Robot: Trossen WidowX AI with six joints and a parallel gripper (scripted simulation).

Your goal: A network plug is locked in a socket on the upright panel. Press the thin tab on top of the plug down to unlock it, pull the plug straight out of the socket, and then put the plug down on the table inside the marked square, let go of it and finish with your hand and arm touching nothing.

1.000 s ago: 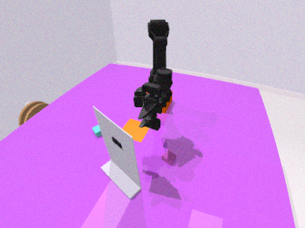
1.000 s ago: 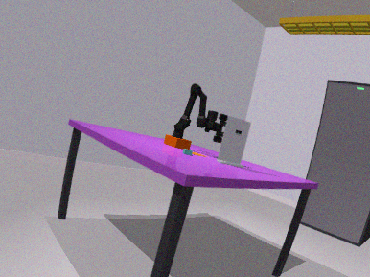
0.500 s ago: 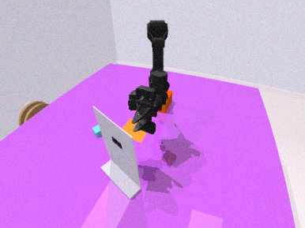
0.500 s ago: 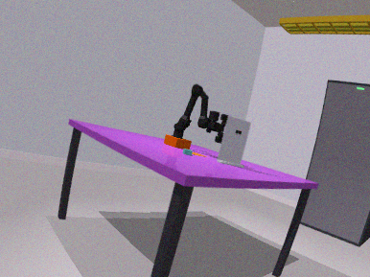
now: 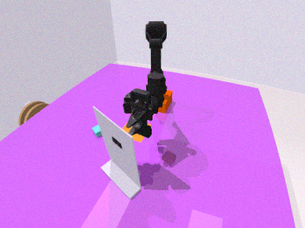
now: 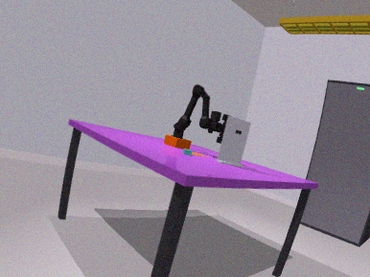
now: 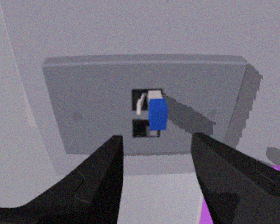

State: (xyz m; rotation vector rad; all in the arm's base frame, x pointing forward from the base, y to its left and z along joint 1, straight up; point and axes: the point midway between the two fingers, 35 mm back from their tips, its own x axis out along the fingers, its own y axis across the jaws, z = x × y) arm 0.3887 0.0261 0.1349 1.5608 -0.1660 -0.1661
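My gripper tip is now 3 cm short of the network plug and 2 cm to the left of it. Round my gripper tip: grey upright panel (5 cm ahead, 2 cm to the right, 7 cm below); then orange marked square (19 cm behind, 7 cm to the right, 20 cm below); then thin pale tab (3 cm ahead, 2 cm to the right, 1 cm above).
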